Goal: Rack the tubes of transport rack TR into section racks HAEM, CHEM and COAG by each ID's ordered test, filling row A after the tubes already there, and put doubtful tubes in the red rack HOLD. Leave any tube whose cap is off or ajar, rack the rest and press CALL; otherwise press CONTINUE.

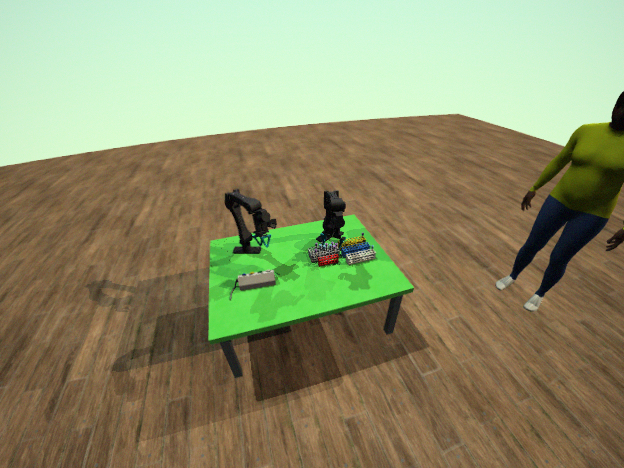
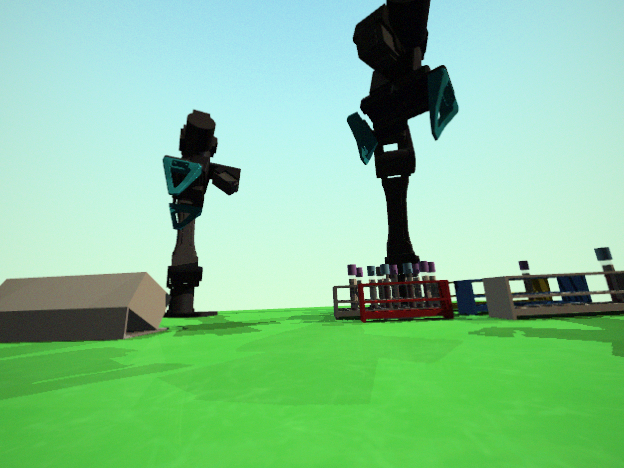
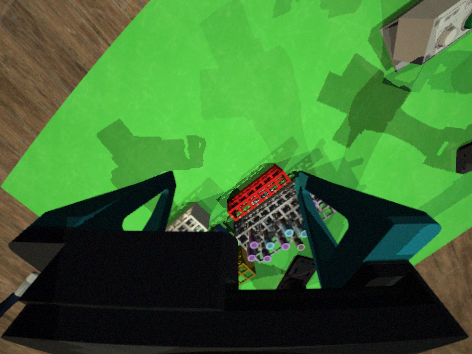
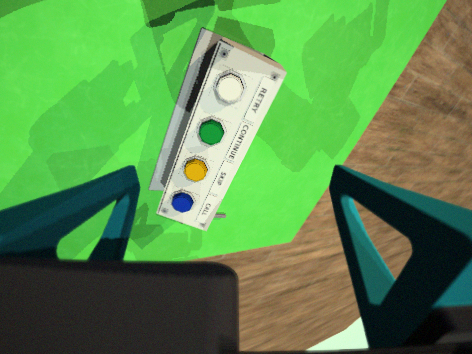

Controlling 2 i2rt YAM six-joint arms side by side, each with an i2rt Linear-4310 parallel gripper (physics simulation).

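Places are measured from the left arm's base along level axes (x back, y right, z up), in centimetres.
Pixels of known places: left gripper, fingertip midpoint: (image 1: 331, 247) (image 2: 396, 150) (image 3: 235, 177); right gripper, fingertip midpoint: (image 1: 264, 246) (image 2: 174, 213) (image 4: 234, 176); left arm's base, origin of the base link: (image 3: 291, 283); right arm's base, origin of the base link: (image 1: 247, 250) (image 2: 180, 316).
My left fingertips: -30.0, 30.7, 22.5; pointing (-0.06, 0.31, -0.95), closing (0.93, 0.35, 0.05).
Observation:
Ahead of a thing's pixels: the offset from my left fingertips to its top centre, as dx, dy, dz. "spot": to the spot under its first point. Level surfaces: height alone.
Grey transport rack {+16.0, -10.9, -16.8} (image 1: 313, 255) (image 2: 336, 302) (image 3: 270, 218) holds several upright tubes with purple caps {spot: +15.9, -3.1, -13.9} (image 2: 351, 268) {spot: +10.1, -14.8, -13.1} (image 3: 254, 245) and light-blue caps (image 2: 370, 270) (image 3: 270, 246); cap seating and IDs are too small to judge. Red rack HOLD (image 1: 328, 259) (image 2: 444, 299) (image 3: 257, 192) stands against it. White {-5.3, -24.6, -16.8} (image 1: 360, 258) (image 2: 498, 297), blue {+1.8, -28.3, -16.8} (image 1: 355, 248) (image 2: 464, 297) and yellow {+8.4, -32.3, -16.8} (image 1: 352, 241) (image 3: 245, 273) section racks stand beside them, labels unreadable. My left gripper (image 1: 331, 240) (image 2: 400, 150) (image 3: 235, 177) is open, high above the racks. My right gripper (image 1: 262, 240) (image 2: 175, 210) (image 4: 234, 176) is open and empty, away from the racks.
The button box {+28.3, +36.6, -14.1} (image 1: 256, 280) (image 2: 65, 302) (image 4: 250, 65) carries white RETRY {+26.3, +29.0, -15.0} (image 4: 229, 87), green CONTINUE {+29.1, +33.2, -15.0} (image 4: 211, 132), yellow SKIP {+31.8, +37.4, -15.0} (image 4: 195, 170) and blue CALL {+34.5, +41.5, -15.0} (image 4: 182, 202) buttons. A person (image 1: 579, 171) stands off the right side of the green table {dz -22.5} (image 1: 302, 302).

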